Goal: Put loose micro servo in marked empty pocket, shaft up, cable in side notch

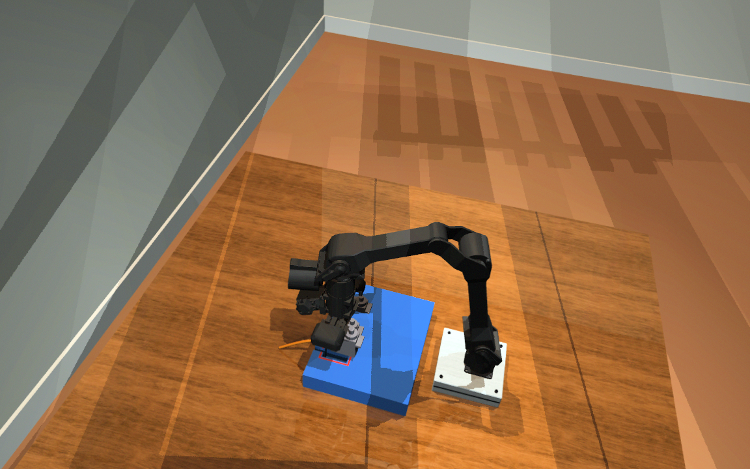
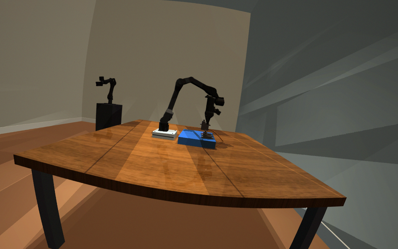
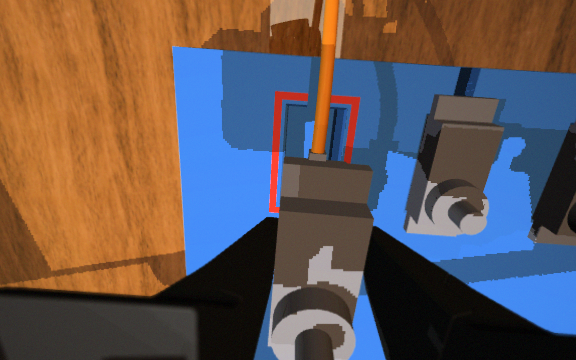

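The blue deck lies 11 cm behind my gripper tip, 7 cm to the right of it and 10 cm below it.
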